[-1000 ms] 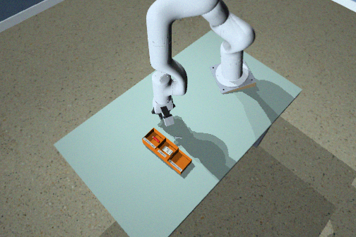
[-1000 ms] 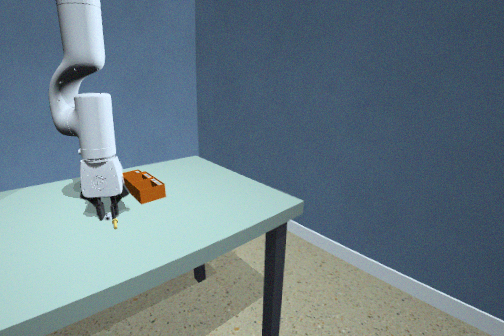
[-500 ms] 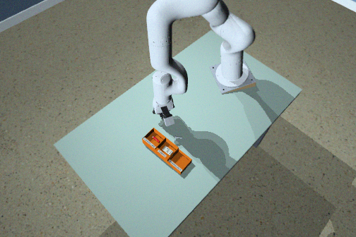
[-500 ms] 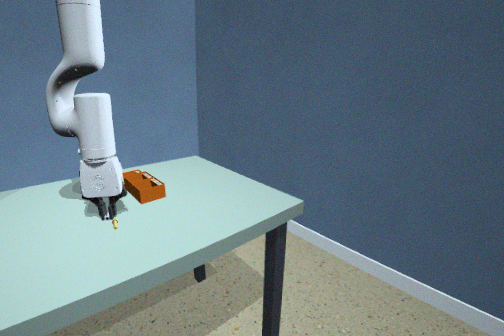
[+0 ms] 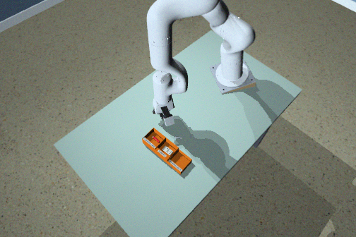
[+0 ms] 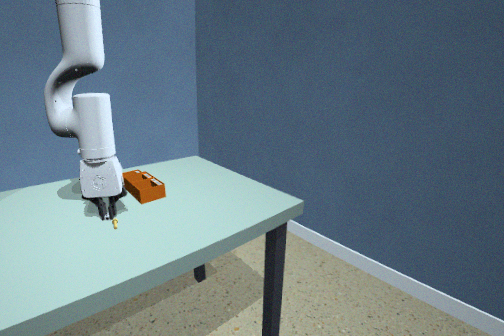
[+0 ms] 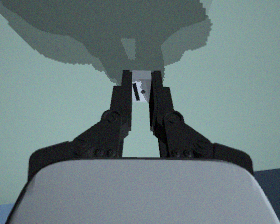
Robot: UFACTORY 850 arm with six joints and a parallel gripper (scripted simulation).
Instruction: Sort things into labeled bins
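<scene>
The brass bolt is 5 cm to the right of my hand and 2 cm below it. The rest, counted from my hand: grey bolt 14 cm to the left, 6 cm ahead, 2 cm below; then grey piece 1 cm below; then white domino 15 cm ahead, 14 cm to the left, 1 cm below.
</scene>
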